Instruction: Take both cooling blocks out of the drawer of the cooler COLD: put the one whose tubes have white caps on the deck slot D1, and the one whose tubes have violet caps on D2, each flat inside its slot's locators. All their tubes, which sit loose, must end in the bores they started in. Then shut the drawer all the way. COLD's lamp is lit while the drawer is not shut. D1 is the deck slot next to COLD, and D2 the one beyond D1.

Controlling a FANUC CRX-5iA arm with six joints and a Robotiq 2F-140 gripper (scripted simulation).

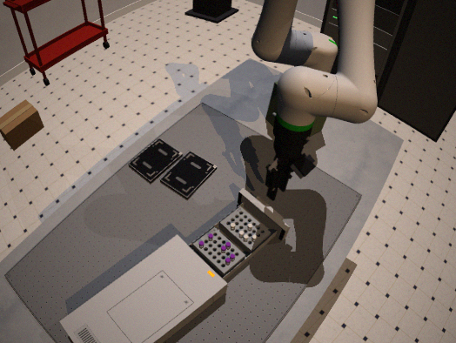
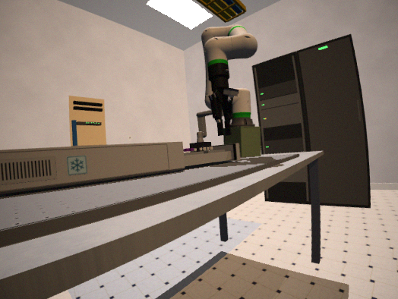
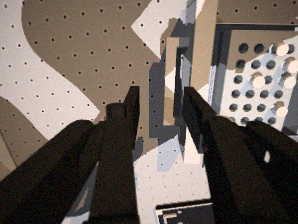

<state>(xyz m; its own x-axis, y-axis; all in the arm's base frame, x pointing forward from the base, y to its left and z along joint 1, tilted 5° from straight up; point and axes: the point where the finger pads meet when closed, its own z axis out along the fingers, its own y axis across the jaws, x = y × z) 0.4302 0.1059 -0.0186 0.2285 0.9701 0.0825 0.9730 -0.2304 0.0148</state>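
Right now my hand is 220 mm short of the cooling block, 50 mm to the left of it and 110 mm above it. The rest, counted from my hand: drawer: 150 mm ahead, 40 mm to the right, 100 mm below; cooler COLD: 330 mm ahead, 80 mm to the right, 100 mm below; deck slot D1: 20 mm ahead, 310 mm to the right, 140 mm below.
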